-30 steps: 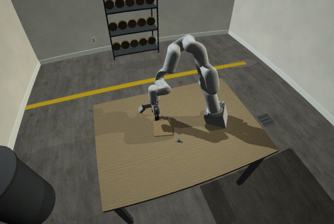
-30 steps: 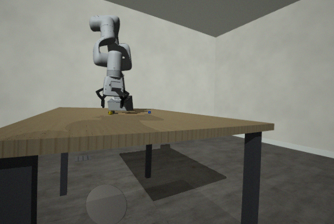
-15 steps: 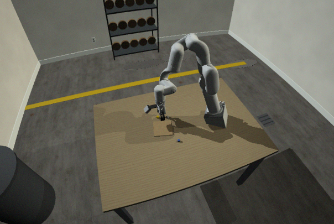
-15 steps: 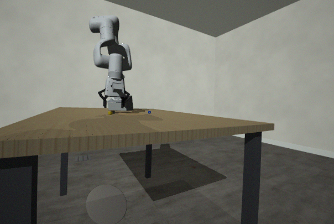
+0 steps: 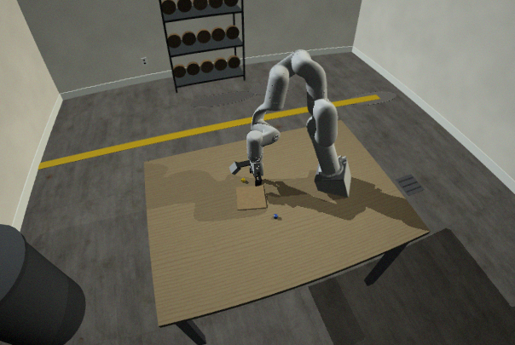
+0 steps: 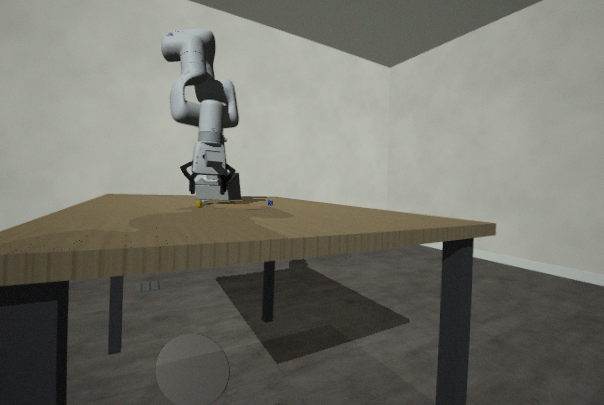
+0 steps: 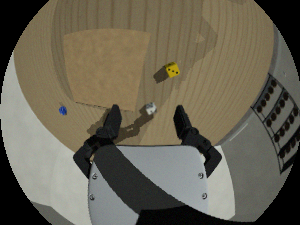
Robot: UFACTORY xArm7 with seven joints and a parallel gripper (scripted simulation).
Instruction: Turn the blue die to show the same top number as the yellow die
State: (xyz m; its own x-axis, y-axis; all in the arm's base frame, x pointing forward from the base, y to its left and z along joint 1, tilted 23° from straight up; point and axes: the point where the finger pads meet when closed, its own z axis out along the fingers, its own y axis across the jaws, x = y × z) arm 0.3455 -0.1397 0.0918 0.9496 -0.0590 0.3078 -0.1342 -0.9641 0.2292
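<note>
Right now my hand is 40 mm above the white die and 20 mm past it. Round my hand: yellow die: 50 mm ahead, 40 mm to the right, 40 mm below; blue die: 230 mm to the left, 40 mm below, 10 mm ahead; tan mat: 70 mm to the left, 60 mm ahead, 40 mm below.
</note>
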